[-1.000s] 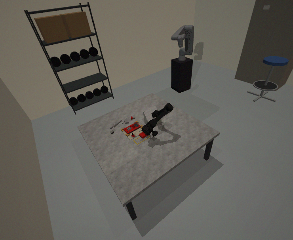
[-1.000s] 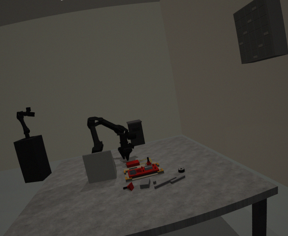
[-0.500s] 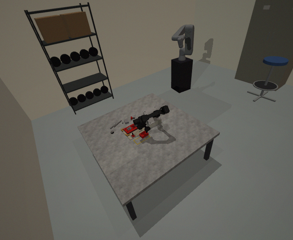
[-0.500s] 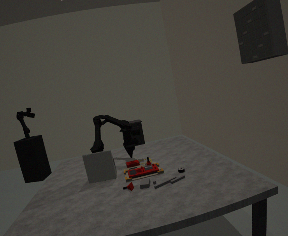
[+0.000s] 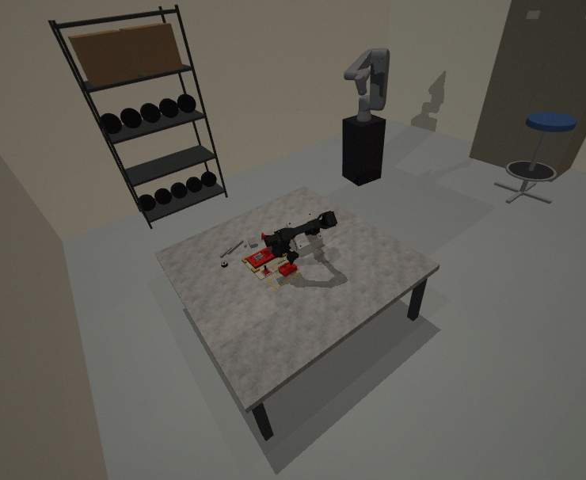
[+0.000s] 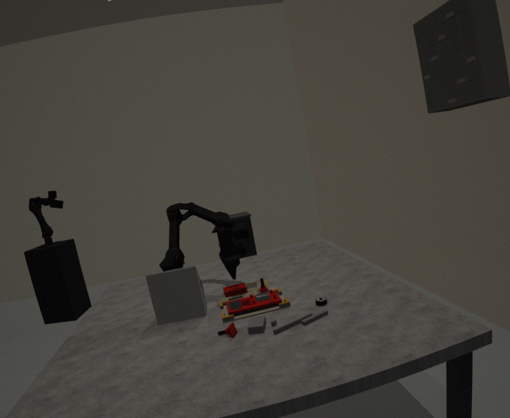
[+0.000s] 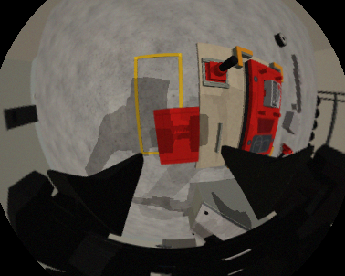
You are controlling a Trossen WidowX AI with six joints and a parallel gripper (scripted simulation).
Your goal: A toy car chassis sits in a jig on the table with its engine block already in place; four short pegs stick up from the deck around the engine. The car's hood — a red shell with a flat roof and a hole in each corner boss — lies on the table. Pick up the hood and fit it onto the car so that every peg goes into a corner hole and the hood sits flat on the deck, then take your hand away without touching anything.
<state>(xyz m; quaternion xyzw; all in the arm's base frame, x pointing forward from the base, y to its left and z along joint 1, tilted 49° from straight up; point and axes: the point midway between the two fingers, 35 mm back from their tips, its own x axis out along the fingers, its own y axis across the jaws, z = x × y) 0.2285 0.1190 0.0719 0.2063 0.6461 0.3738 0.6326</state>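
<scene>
The red hood lies 6 cm below my gripper tip. Round my gripper tip: black wheel 32 cm ahead, 26 cm to the right, 7 cm below.
</scene>
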